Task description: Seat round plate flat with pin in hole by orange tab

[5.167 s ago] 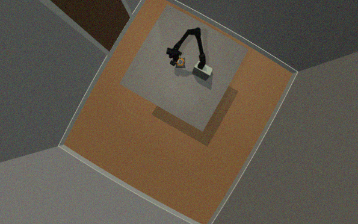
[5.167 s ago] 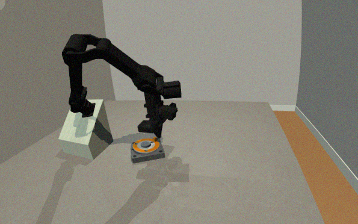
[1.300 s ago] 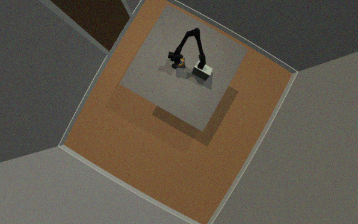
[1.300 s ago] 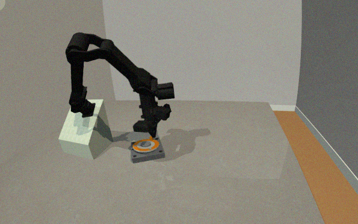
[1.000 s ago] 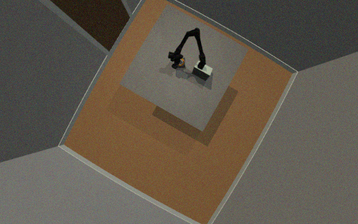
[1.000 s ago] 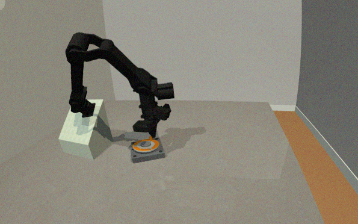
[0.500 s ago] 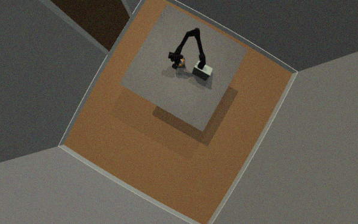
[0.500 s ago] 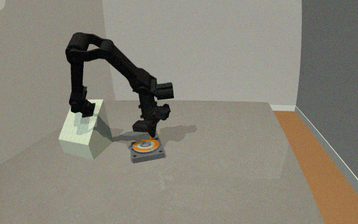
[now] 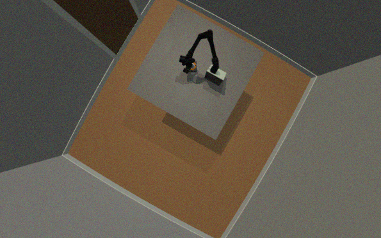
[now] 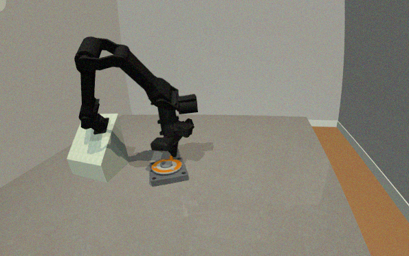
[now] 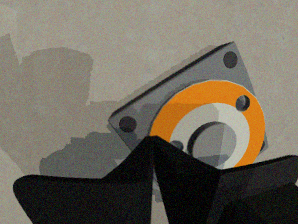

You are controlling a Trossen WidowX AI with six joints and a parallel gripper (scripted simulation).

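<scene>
Right now the grey base is 2 cm behind my gripper tip, 5 cm to the right of it and 2 cm below it.
</scene>
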